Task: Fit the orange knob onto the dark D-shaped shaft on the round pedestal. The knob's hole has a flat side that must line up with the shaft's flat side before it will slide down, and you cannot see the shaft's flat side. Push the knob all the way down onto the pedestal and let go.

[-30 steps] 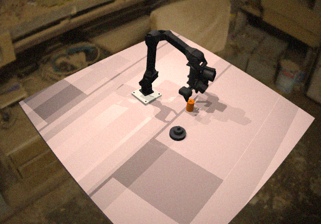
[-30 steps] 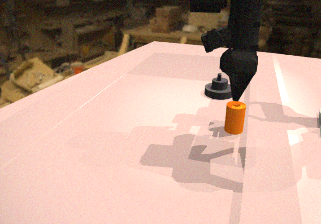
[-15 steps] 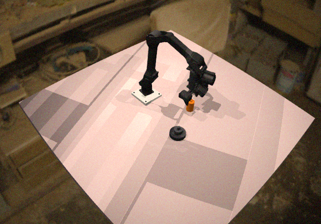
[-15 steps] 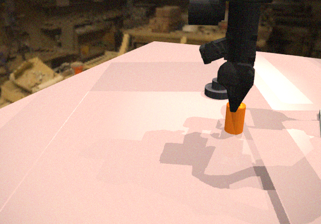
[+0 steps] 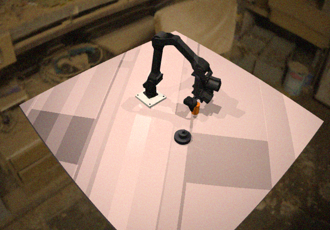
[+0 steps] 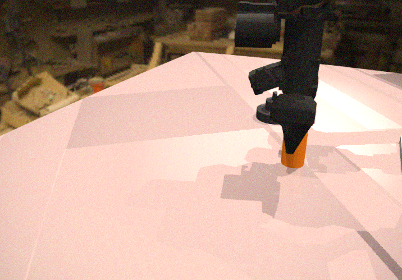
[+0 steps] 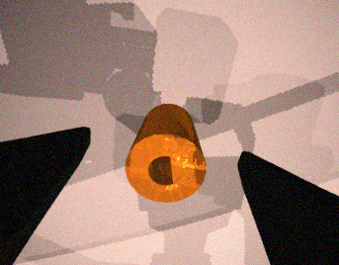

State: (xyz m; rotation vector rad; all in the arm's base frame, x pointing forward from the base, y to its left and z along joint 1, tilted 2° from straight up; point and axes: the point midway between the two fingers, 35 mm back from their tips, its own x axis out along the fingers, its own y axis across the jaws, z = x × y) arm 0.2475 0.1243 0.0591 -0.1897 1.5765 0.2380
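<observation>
Right now my gripper tip is 1 cm above the orange knob. From my gripper tip the other things lie so: pedestal (17 cm to the right, 11 cm ahead, 1 cm below).
</observation>
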